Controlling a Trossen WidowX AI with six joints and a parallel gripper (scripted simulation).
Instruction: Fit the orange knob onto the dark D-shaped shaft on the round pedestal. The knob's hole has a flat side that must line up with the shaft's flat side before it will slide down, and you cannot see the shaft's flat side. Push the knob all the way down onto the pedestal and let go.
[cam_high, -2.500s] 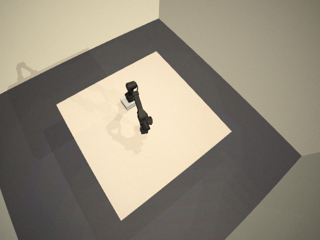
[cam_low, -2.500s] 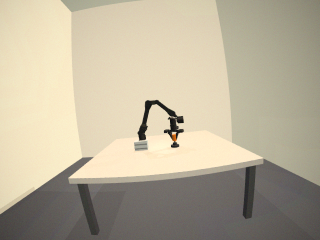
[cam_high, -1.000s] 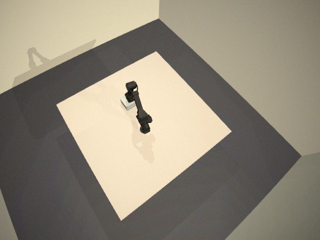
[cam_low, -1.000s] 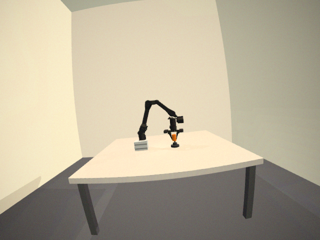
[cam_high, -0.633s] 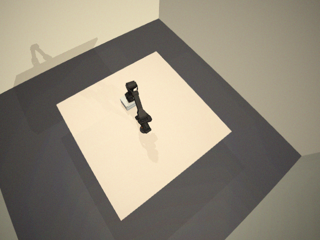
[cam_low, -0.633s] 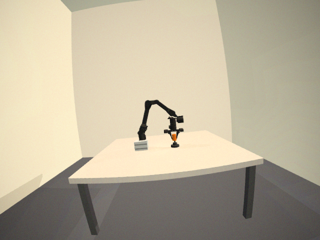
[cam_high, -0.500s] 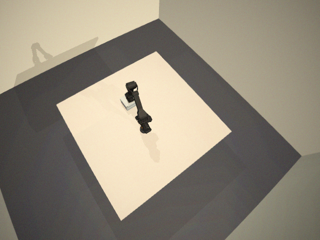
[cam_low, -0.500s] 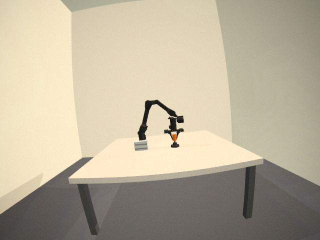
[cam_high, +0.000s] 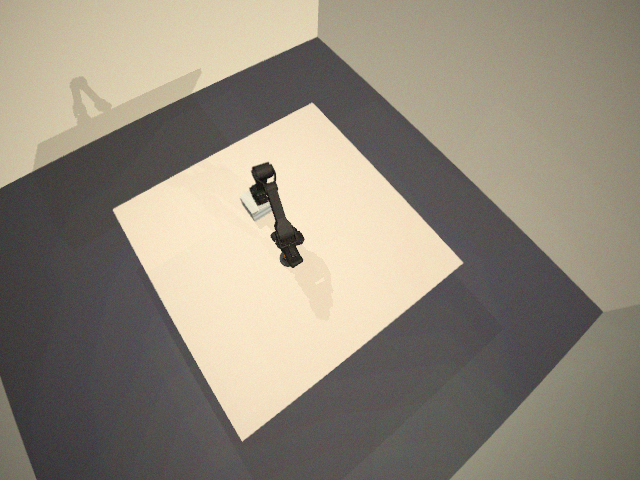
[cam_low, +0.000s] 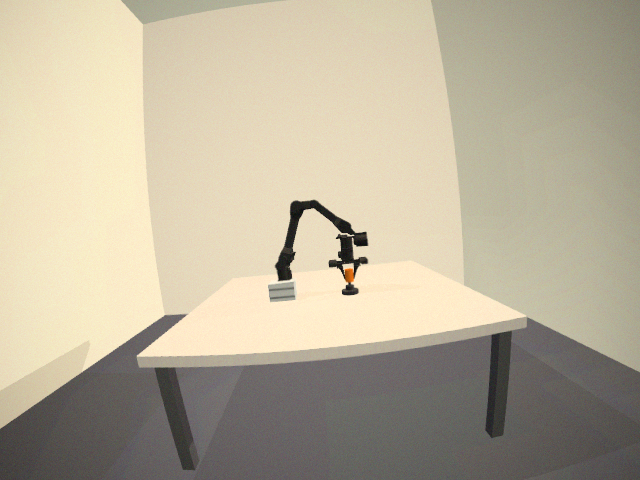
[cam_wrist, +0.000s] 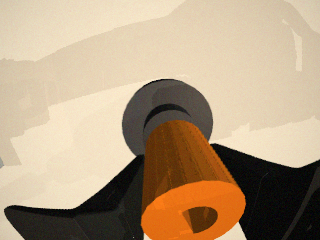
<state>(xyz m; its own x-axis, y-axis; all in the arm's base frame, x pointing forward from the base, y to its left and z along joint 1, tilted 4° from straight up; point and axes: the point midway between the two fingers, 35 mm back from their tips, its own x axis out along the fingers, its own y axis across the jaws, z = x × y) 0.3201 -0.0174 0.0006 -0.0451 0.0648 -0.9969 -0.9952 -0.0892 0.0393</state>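
My gripper tip is 20 mm below the orange knob. From my gripper tip the other things lie so: round pedestal (40 mm below).
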